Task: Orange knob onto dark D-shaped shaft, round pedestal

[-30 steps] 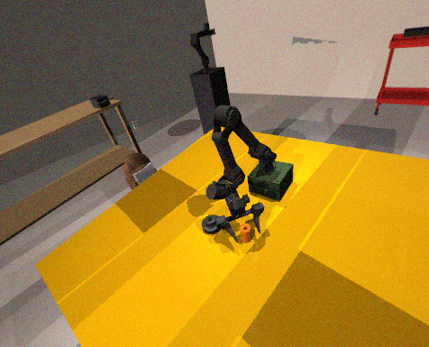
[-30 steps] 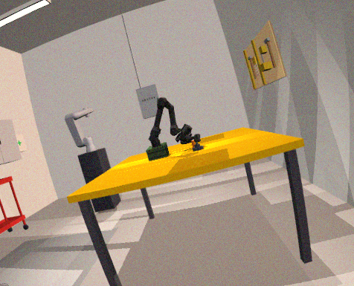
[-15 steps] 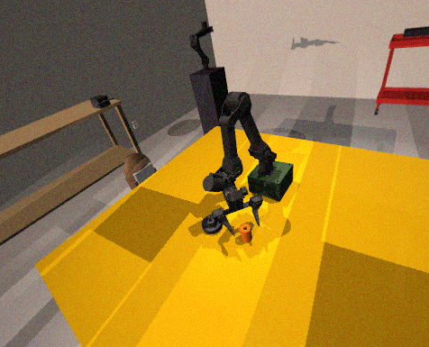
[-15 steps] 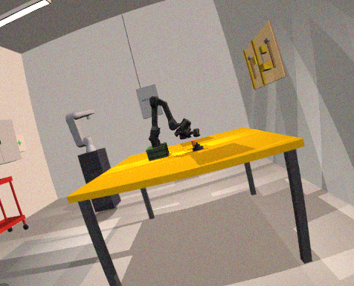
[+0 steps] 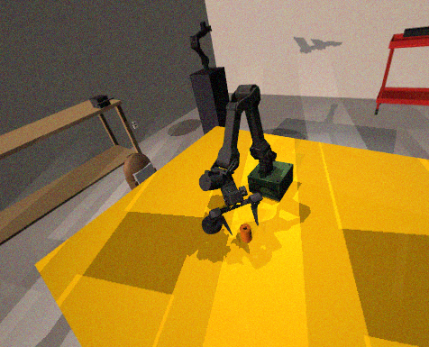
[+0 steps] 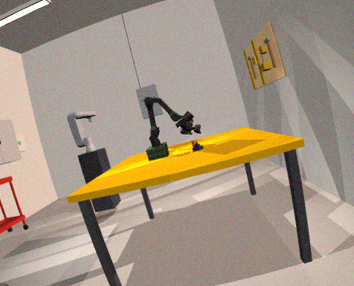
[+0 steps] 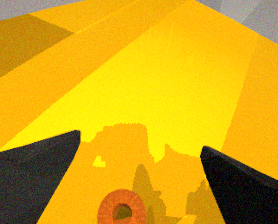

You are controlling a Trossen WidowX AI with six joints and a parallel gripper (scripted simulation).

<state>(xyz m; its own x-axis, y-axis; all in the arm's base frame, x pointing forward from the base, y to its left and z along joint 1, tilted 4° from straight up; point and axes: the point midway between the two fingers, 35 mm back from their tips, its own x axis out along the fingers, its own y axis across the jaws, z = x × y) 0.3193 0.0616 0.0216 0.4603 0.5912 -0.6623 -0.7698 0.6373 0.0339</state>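
My gripper tip is now 80 mm above the orange knob, 40 mm past it and 30 mm to the left of it. Also, from my gripper tip: pedestal (180 mm to the right, 70 mm below, 20 mm behind).
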